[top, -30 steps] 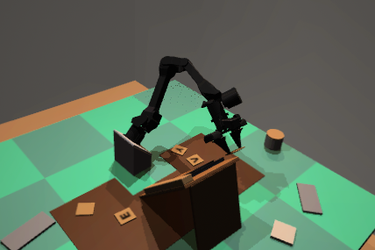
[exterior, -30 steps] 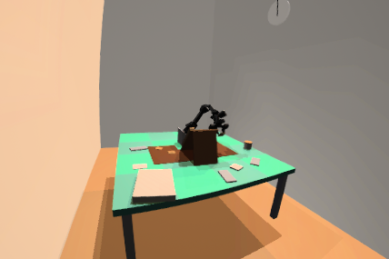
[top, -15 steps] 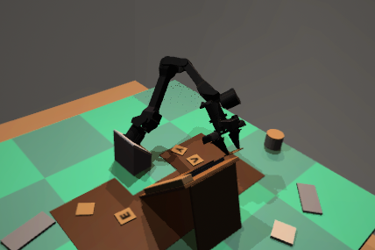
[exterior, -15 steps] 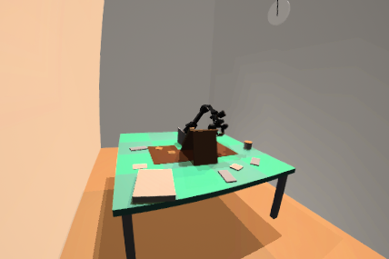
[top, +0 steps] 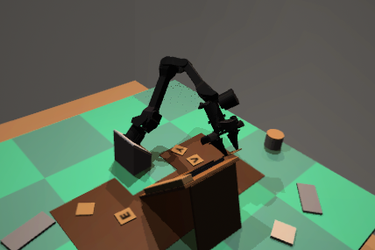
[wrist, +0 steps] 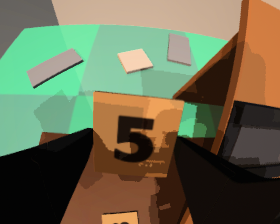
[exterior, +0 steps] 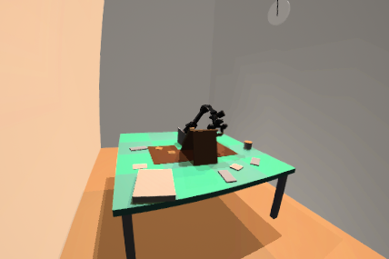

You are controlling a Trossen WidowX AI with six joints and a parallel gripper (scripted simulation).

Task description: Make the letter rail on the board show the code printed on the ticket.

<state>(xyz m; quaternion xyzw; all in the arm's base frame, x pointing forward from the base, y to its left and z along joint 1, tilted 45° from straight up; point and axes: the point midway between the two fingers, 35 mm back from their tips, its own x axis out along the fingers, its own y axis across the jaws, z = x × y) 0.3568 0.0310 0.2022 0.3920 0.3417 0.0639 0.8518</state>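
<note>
Right now my gripper tip is 90 mm past the white ticket, 180 mm to the left of it and 80 mm above it. The rest, counted from my gripper tip: large beige slab 270 mm ahead, 650 mm to the right, 160 mm below; then mat 190 mm behind, 180 mm to the right, 180 mm below.
</note>
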